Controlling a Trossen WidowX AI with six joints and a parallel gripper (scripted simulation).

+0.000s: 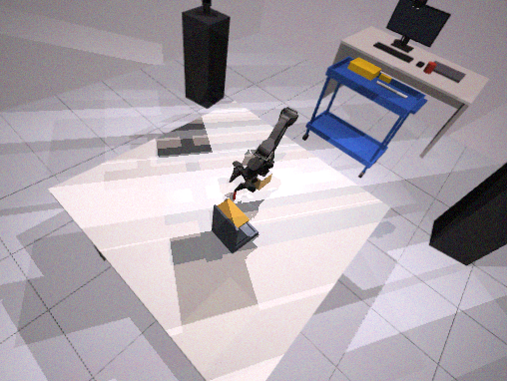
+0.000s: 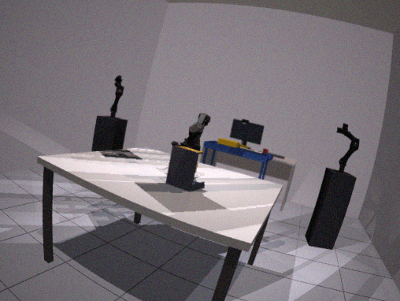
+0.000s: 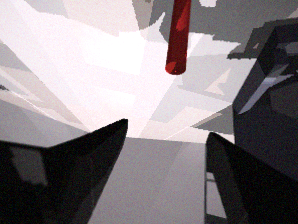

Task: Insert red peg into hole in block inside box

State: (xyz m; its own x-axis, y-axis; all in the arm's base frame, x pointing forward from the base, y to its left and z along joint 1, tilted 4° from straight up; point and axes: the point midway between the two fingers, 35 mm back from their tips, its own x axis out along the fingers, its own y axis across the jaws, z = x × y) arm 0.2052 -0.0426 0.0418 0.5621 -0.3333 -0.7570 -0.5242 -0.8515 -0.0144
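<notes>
My gripper tip is now 2 cm past the red peg, 1 cm to the right of it and 8 cm above it. The rest, counted from my gripper tip: roof (19 cm ahead, 12 cm to the left, 9 cm above); grey back wall (22 cm ahead, 11 cm to the left, 1 cm below).
</notes>
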